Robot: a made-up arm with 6 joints.
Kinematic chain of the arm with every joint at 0, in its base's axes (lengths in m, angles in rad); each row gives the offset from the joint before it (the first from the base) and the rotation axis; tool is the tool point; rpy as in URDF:
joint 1: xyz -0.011 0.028 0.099 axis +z
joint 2: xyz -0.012 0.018 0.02 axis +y
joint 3: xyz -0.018 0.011 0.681 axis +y
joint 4: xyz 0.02 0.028 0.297 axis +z
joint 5: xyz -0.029 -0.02 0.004 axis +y
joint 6: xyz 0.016 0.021 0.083 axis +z
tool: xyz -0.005 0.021 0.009 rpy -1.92 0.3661 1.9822
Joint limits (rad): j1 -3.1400..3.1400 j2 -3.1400..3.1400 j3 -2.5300..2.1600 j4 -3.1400..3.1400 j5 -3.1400..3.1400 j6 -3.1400..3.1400
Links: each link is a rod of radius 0.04 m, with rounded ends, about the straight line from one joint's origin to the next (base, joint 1, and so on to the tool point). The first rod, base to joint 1, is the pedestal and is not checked.
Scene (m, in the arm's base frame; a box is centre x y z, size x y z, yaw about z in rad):
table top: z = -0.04
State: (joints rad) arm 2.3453 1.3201 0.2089 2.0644 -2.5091 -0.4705
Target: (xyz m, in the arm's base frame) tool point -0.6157 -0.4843 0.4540
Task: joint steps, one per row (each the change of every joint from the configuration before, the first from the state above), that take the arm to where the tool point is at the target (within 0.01 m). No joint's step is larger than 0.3 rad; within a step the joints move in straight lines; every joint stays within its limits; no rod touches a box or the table.
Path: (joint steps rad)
1: -0.2087 -0.2840 -0.1318 -0.0517 -0.0384 0.0102
2: -0.2086 -0.2839 -0.1319 -0.0517 -0.0383 0.0102
3: -0.2087 -0.2840 -0.1318 -0.0517 -0.0384 0.0102
4: -0.2087 -0.2839 -0.1319 -0.0516 -0.0383 0.0102
5: -0.2086 -0.2840 -0.1318 -0.0517 -0.0384 0.0102
6: -0.2087 -0.2839 -0.1319 -0.0517 -0.0383 0.0101
7: -0.2086 -0.2840 -0.1318 -0.0517 -0.0384 0.0102
8: -0.2087 -0.2839 -0.1319 -0.0517 -0.0384 0.0102

